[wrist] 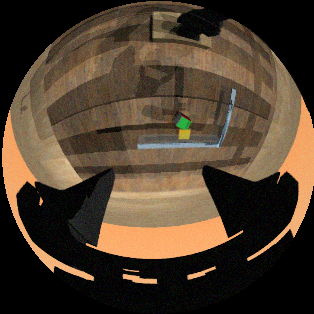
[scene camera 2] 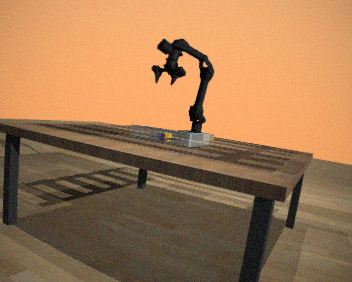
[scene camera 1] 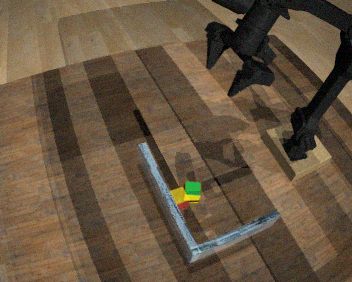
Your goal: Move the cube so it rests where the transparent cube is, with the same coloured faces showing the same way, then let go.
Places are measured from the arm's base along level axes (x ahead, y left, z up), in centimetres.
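Pixels of known places: gripper, fingertip midpoint: (wrist: 158, 171) (scene camera 2: 163, 84) (scene camera 1: 218, 82); arm's base at its link origin: (wrist: 188, 31) (scene camera 2: 196, 132) (scene camera 1: 294, 151).
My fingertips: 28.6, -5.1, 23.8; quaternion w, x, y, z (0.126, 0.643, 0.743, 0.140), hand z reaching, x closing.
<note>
Ahead of a thing's pixels: the offset from my fingertips to its middle, as dx, dy, dz.
A cube with a green top {+4.9, +10.0, -26.0} (scene camera 1: 193, 188) (wrist: 184, 122) sits on the table inside the corner of a low pale wall; a yellow side shows in scene camera 1, and red and grey sides in the wrist view. A yellow-topped cube {+8.8, +11.3, -26.0} (scene camera 1: 177, 195) (wrist: 184, 134), which looks like the transparent one, is right beside it, between it and the long wall, with a reddish side low down. In scene camera 2 the two cubes (scene camera 2: 165, 137) overlap and are too small to separate. My gripper (scene camera 1: 219, 82) (scene camera 2: 165, 83) (wrist: 158, 171) is open and empty, high above the table and away from both cubes.
The L-shaped pale blue, see-through wall (scene camera 1: 165, 190) (scene camera 2: 197, 139) (wrist: 175, 146) stands along two sides of the cubes, its long arm close to the yellow-topped one. The arm's base stands on a light wooden block (scene camera 1: 300, 169) (wrist: 160, 27). Dark shadows cross the wooden table (scene camera 1: 100, 200) (scene camera 2: 225, 177).
</note>
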